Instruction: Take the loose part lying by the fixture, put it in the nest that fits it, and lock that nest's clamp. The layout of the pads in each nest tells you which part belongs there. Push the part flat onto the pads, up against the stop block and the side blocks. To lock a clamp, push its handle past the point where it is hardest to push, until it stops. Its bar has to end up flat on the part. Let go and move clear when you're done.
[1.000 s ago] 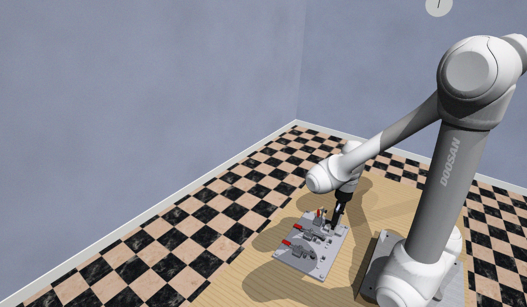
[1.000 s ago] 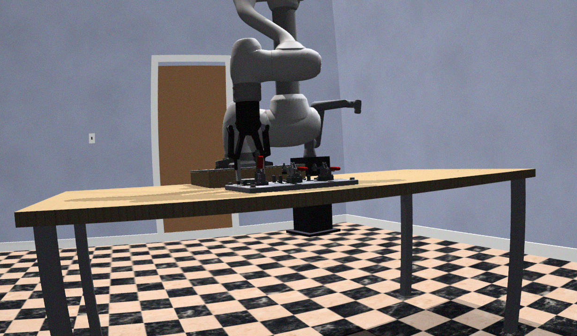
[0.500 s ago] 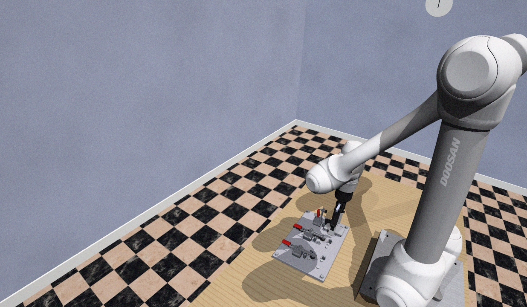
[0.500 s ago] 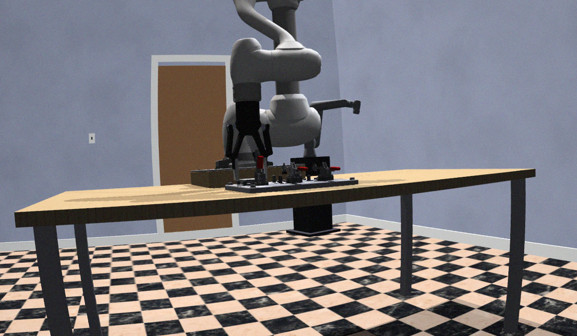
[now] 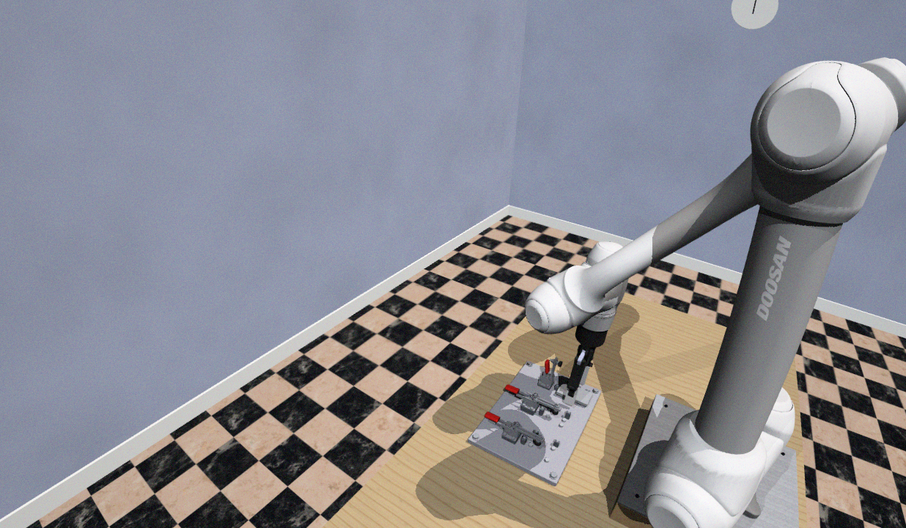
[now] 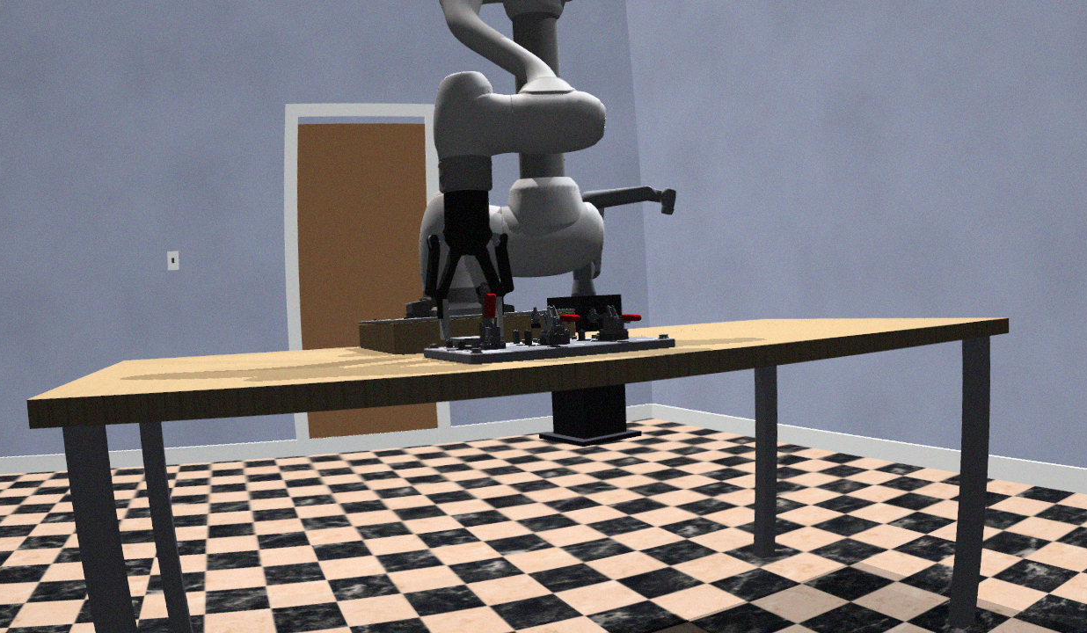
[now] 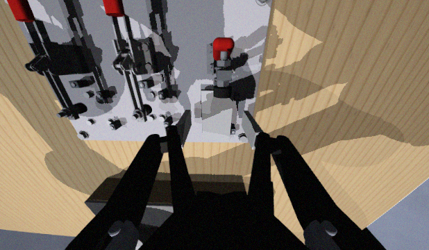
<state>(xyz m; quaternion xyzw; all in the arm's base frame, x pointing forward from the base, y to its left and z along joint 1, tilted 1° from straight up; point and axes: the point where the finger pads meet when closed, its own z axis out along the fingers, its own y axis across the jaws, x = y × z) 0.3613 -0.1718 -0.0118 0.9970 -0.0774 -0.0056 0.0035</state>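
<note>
Right now my hand is 30 mm above the flat grey part. Round my hand: grey fixture plate (70 mm ahead, 100 mm to the left, 50 mm below).
</note>
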